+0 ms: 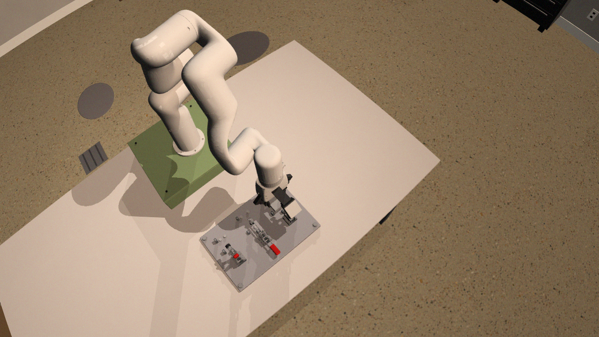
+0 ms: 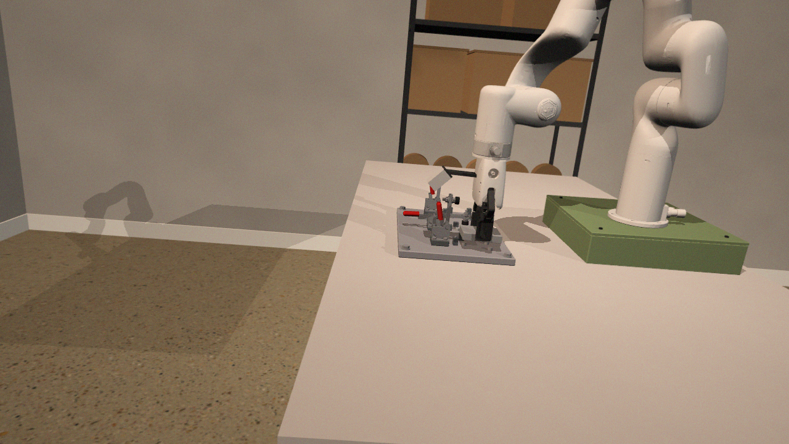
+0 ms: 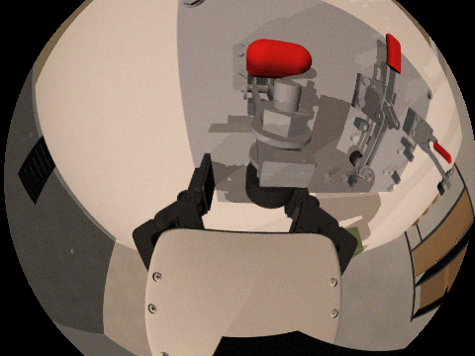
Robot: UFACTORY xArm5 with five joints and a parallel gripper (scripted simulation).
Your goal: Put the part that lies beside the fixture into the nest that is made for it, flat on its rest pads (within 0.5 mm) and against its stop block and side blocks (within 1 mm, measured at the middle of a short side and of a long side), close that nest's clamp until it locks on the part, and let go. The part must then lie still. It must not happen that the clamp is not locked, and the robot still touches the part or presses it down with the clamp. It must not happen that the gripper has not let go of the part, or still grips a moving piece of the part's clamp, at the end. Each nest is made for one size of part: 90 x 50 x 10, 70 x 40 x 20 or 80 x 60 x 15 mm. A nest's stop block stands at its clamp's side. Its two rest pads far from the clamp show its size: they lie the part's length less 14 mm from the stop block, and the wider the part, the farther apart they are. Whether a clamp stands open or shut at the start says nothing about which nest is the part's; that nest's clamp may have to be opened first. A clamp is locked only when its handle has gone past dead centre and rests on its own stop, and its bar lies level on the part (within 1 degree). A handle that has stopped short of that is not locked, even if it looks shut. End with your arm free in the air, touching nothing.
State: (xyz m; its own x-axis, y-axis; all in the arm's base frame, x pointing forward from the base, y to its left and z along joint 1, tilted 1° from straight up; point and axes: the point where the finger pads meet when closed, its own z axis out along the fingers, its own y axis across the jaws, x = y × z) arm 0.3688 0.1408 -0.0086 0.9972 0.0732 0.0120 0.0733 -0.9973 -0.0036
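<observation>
My gripper is now 11 cm to the left of the grey fixture plate, 6 cm short of it and 5 cm above it. The rest, counted from my hand: grey block (1 cm below).
</observation>
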